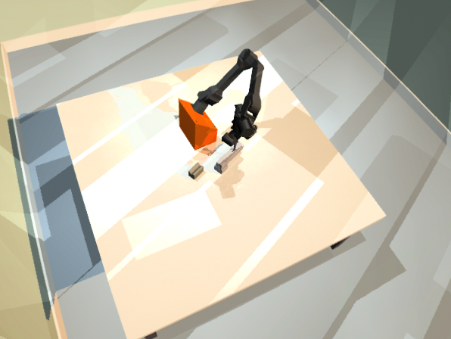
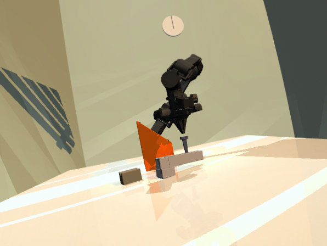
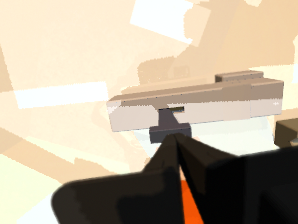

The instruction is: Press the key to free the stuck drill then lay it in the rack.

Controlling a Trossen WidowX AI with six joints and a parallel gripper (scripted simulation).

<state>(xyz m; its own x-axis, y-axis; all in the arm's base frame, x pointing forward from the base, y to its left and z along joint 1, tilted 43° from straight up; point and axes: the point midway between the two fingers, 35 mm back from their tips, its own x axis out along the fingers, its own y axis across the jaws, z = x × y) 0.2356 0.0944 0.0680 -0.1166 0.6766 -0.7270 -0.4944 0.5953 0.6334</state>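
Right now the t-shaped key is 40 mm below my gripper tip. The rest, counted from my gripper tip: drill: 30 mm ahead, 50 mm to the right, 90 mm below; then rack block: 30 mm ahead, 220 mm to the right, 110 mm below; then housing block: 20 mm ahead, 40 mm to the right, 100 mm below.
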